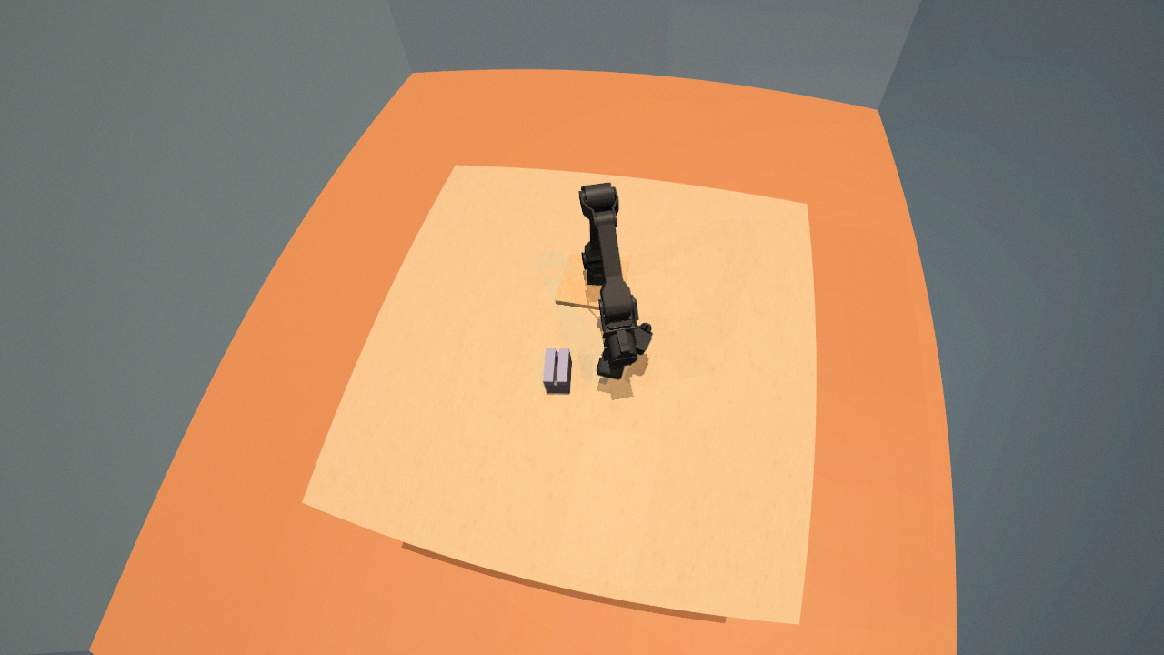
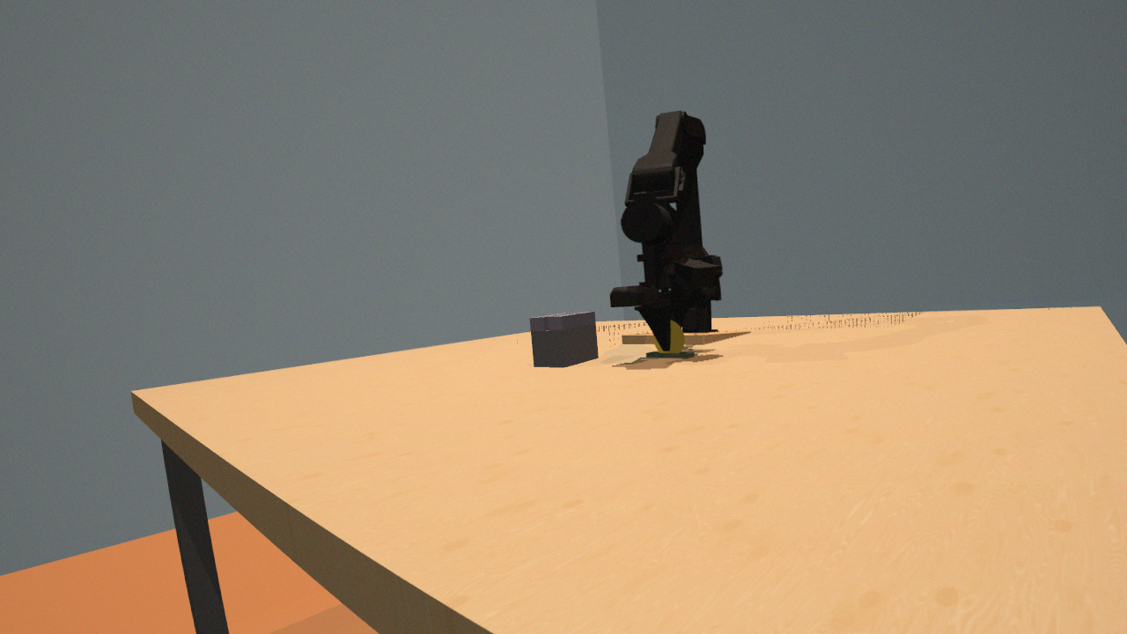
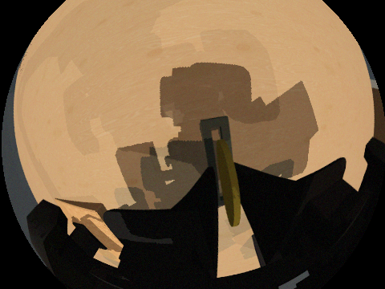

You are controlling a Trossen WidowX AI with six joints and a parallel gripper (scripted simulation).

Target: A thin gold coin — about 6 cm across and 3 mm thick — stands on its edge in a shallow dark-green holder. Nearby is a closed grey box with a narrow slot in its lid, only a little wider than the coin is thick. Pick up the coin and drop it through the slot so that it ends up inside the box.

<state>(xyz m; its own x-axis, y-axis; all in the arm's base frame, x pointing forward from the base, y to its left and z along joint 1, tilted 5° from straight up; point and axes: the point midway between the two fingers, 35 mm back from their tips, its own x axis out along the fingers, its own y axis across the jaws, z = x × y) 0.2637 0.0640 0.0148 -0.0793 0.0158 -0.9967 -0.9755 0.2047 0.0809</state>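
Right now the gold coin is 2 cm above my gripper tip.
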